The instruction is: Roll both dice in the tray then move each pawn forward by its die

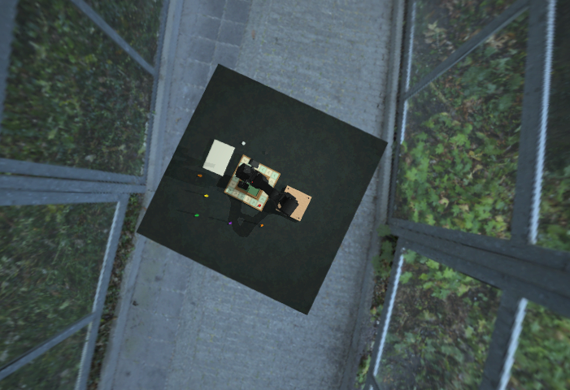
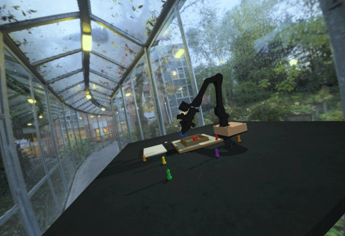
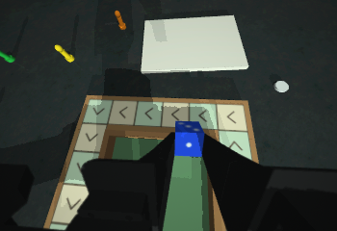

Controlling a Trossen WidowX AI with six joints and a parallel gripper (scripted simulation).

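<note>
The red pawn lies 18 cm to the left of my gripper tip, 15 cm behind it and 4 cm below it. Also, from my gripper tip: green tray 6 cm below, 6 cm behind, 5 cm to the left; then white pad 21 cm ahead, 7 cm below, 6 cm to the right; then blue pawn 7 cm to the right, 6 cm behind, 4 cm below.
</note>
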